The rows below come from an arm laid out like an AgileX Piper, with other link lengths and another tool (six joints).
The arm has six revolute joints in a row. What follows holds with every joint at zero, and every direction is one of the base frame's. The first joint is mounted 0.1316 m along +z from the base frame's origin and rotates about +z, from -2.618 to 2.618 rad. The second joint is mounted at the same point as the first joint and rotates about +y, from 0 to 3.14 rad. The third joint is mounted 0.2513 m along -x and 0.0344 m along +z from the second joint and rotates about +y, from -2.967 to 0 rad. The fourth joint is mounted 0.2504 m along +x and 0.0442 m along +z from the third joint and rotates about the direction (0.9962, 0, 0.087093), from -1.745 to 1.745 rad. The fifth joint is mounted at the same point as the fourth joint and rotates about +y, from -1.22 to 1.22 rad. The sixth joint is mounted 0.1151 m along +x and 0.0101 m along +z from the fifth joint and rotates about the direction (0.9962, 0, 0.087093), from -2.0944 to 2.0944 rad. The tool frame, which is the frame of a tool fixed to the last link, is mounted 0.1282 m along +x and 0.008 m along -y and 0.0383 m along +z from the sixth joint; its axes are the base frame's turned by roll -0.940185, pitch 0.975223 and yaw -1.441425 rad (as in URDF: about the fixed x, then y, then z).
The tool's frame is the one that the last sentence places.
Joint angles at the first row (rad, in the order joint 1, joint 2, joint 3, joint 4, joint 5, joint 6):
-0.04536, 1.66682, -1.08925, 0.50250, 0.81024, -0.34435
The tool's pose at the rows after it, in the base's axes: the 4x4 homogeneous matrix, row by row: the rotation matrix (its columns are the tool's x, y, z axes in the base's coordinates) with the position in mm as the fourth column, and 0 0 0 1 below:
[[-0.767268, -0.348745, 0.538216, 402.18], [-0.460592, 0.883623, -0.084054, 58.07], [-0.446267, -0.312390, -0.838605, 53.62], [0, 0, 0, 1]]
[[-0.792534, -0.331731, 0.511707, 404.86], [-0.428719, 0.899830, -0.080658, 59.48], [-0.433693, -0.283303, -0.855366, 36.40], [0, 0, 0, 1]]
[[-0.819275, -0.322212, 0.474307, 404.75], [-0.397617, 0.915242, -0.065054, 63.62], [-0.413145, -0.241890, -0.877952, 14.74], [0, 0, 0, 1]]
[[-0.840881, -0.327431, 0.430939, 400.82], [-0.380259, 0.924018, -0.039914, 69.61], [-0.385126, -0.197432, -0.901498, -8.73], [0, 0, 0, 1]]
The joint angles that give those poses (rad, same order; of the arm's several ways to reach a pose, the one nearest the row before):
-0.04535, 1.70663, -1.08926, 0.51054, 0.77891, -0.34434
-0.04536, 1.75932, -1.08928, 0.54298, 0.75208, -0.34434
-0.04534, 1.82412, -1.08926, 0.59096, 0.73245, -0.35990
-0.04535, 1.89309, -1.08924, 0.64221, 0.72470, -0.39343

